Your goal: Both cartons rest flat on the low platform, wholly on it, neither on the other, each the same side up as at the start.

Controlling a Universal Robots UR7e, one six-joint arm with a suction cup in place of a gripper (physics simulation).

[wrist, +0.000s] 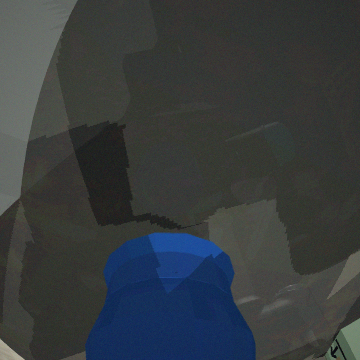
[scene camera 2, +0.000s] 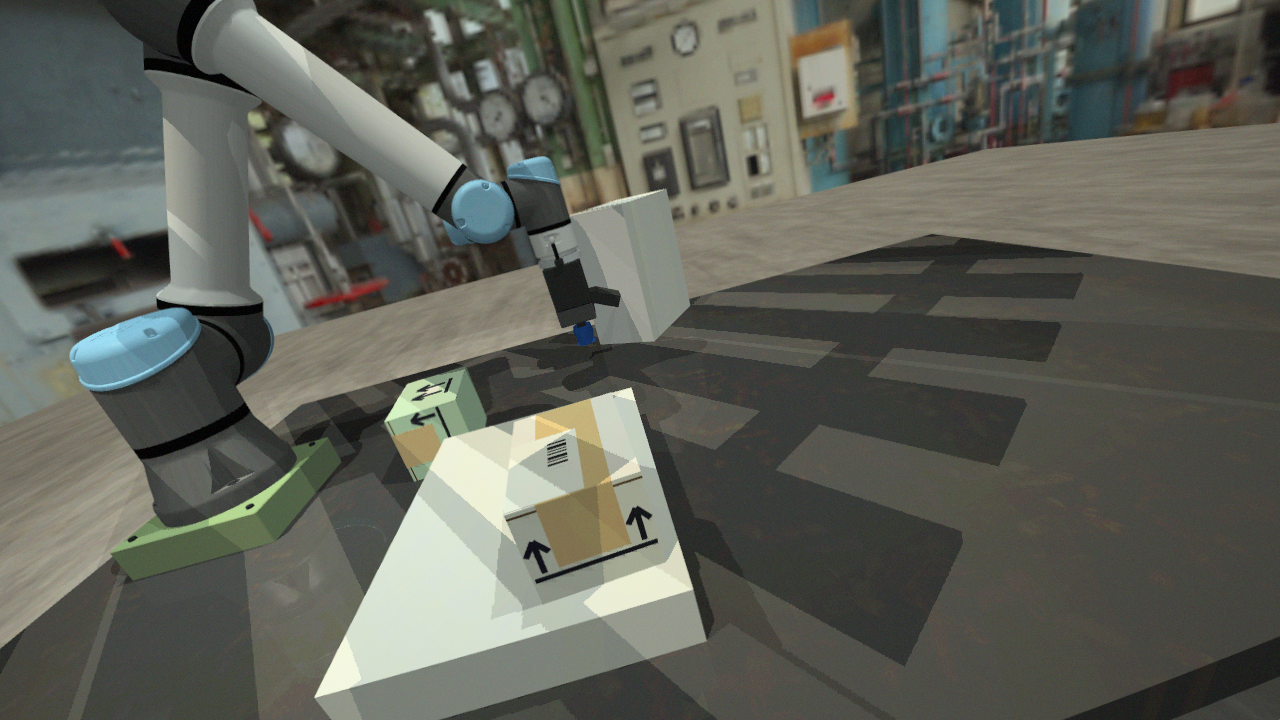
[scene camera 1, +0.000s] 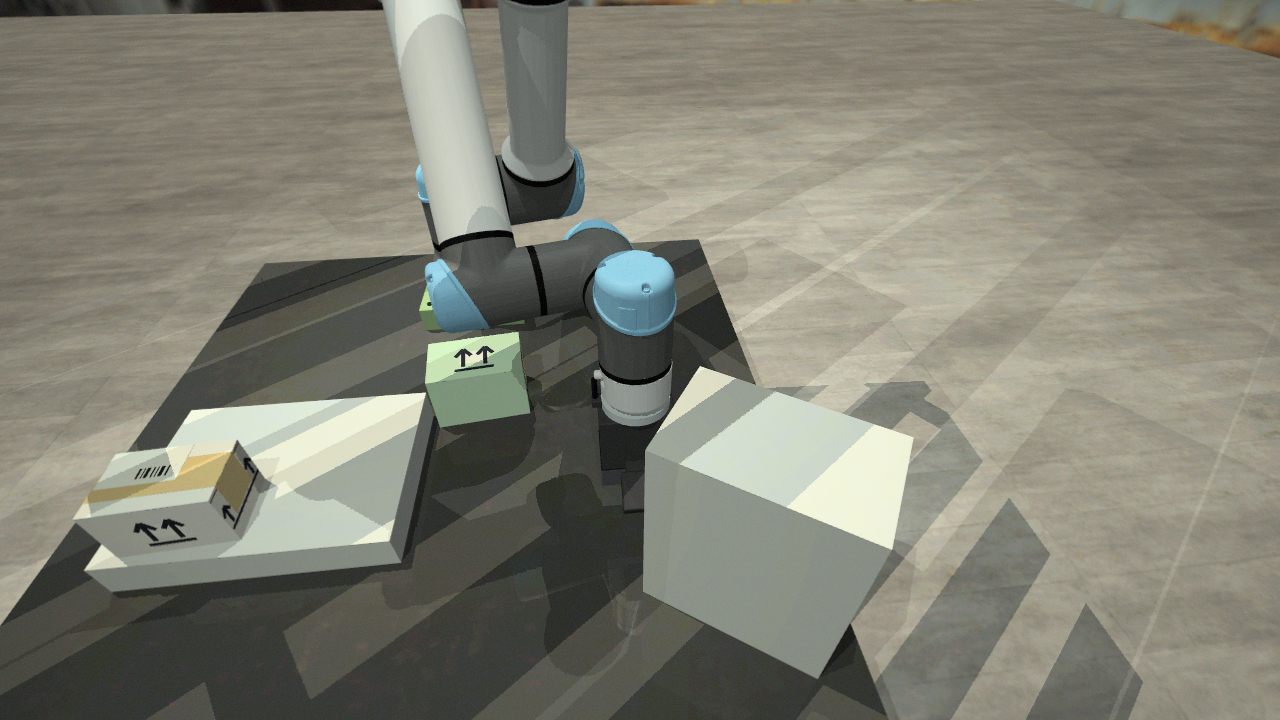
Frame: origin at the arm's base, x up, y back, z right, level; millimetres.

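Seen in the pictures: hand, tool point: (wrist: 168, 283) (scene camera 2: 586, 341); arm's base, link origin: (scene camera 2: 233, 486).
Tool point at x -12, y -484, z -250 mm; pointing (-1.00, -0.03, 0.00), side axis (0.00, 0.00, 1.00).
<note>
Offsets run from my tool point to a thing's top centre. Level surfaces: height alone.
A white carton @[dx +91, dy +0, dz +518 mm] (scene camera 1: 170, 501) (scene camera 2: 577, 501) with tan tape, a barcode on top and upright arrows on its sides lies flat on the low white platform @[dx +15, dy +63, dz +447 mm] (scene camera 1: 344, 501) (scene camera 2: 420, 626), near one end. A pale green carton @[dx +57, dy +209, dz +214 mm] (scene camera 1: 478, 394) (scene camera 2: 447, 416) stands on the dark mat just beyond another side of the platform; two arrows show on its top face. Its corner also shows in the wrist view (wrist: 352, 345). My gripper (scene camera 2: 586, 343) (wrist: 170, 240), a blue suction cup, is open, with nothing on it, above the mat beyond the platform. The cup is hidden in scene camera 1.
A tall white box @[dx +217, dy -125, dz -113 mm] (scene camera 1: 769, 519) (scene camera 2: 657, 268) stands right beside my tool near the mat's edge, turned at an angle; whether they touch is unclear. The arm's green base plate (scene camera 2: 223, 537) is behind the green carton. The dark mat @[dx -33 mm] (scene camera 1: 447, 644) lies under the platform.
</note>
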